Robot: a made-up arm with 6 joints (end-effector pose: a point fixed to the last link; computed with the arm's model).
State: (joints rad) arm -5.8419 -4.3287 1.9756 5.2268 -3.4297 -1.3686
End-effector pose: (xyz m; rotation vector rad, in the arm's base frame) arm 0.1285 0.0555 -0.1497 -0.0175 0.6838 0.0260
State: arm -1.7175 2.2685 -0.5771 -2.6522 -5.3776 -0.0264
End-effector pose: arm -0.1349 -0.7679 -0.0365 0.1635 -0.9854 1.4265
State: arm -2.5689 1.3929 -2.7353 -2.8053 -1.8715 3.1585
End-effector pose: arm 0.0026 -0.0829 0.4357 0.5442 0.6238 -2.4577
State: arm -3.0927 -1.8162 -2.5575 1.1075 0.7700 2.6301
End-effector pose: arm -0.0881 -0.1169 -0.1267 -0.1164 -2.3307 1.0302
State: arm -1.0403 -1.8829 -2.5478 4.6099 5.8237 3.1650
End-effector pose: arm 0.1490 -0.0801 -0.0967 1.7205 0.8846 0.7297
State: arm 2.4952 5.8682 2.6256 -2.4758 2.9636 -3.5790
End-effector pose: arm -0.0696 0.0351 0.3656 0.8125 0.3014 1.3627
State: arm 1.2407 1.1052 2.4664 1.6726 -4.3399 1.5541
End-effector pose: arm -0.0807 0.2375 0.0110 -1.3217 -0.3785 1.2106
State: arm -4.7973 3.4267 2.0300 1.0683 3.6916 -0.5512
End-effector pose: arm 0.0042 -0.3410 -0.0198 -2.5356 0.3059 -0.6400
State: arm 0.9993 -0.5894 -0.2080 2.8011 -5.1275 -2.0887
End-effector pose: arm -0.3915 -0.4799 0.7158 -0.1300 -2.0361 0.9626
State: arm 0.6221 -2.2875 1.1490 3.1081 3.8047 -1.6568
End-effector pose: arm -0.4343 -0.2797 0.1229 0.6993 1.4201 1.7409
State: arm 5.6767 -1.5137 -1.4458 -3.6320 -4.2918 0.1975
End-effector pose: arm -0.2215 0.2589 -0.1703 -1.8086 0.3963 -2.3991
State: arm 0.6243 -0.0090 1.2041 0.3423 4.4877 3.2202
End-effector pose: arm 0.2503 0.1613 0.7947 0.6124 0.6312 -2.2931
